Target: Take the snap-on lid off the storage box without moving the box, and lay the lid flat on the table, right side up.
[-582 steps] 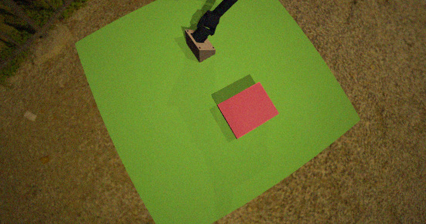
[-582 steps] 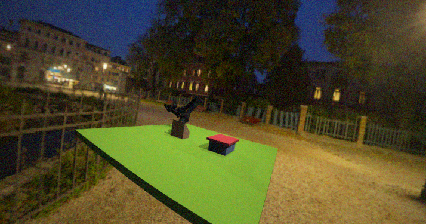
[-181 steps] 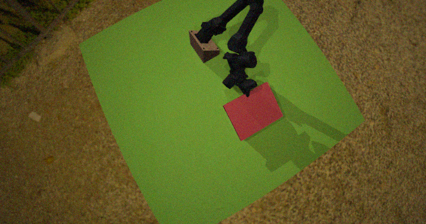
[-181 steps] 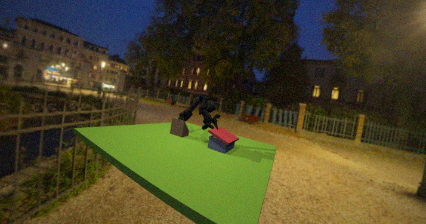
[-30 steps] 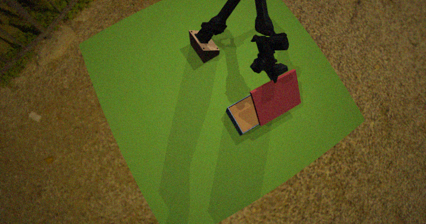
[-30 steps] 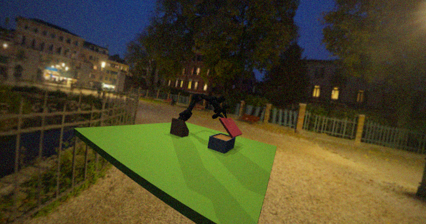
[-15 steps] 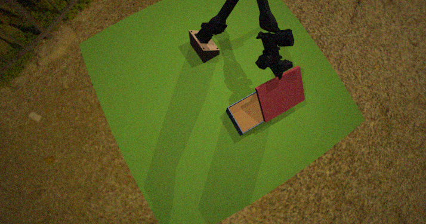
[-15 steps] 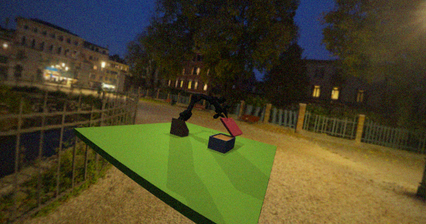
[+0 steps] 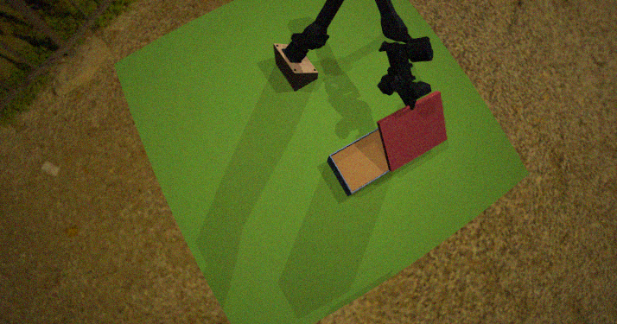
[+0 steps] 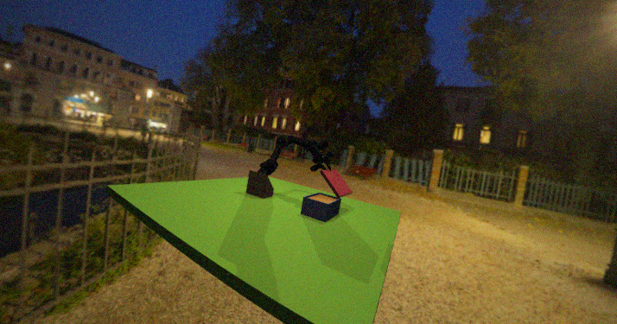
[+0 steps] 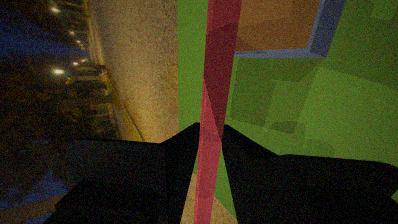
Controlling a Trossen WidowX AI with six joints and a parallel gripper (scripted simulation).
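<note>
My gripper tip is now 7 cm short of the red lid, 1 cm to the left of it and 5 cm above it. Round my gripper tip: storage box: 5 cm ahead, 17 cm to the right, 18 cm below.
</note>
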